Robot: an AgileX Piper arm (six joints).
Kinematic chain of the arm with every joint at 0, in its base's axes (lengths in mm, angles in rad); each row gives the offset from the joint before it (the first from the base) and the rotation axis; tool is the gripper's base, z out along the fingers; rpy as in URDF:
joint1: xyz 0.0 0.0 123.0 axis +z
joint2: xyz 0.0 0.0 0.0 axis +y
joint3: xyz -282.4 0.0 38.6 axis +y
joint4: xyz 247.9 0.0 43.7 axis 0.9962 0 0.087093
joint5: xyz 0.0 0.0 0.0 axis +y
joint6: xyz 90.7 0.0 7.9 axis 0.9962 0 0.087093
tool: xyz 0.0 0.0 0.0 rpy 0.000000 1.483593 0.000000
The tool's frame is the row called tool.
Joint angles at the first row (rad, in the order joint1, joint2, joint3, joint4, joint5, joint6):
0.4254 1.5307 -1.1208 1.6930 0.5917 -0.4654
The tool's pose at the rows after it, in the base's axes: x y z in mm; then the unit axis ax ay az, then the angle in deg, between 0 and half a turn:
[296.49 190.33 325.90 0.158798 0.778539 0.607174 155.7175]
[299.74 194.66 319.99 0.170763 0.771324 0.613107 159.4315]
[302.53 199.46 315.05 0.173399 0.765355 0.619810 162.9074]
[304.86 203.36 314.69 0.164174 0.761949 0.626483 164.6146]
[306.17 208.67 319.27 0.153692 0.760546 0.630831 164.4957]
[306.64 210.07 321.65 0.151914 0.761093 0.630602 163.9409]
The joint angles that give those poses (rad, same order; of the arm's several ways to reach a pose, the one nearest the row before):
0.4269 1.5447 -1.1231 1.6952 0.5926 -0.4302
0.4269 1.5727 -1.1313 1.7020 0.6283 -0.3849
0.4269 1.6013 -1.1432 1.7068 0.6735 -0.3533
0.4269 1.6218 -1.1623 1.7068 0.7108 -0.3465
0.4380 1.6320 -1.1895 1.7028 0.7137 -0.3457
0.4427 1.6323 -1.1993 1.6981 0.7037 -0.3442

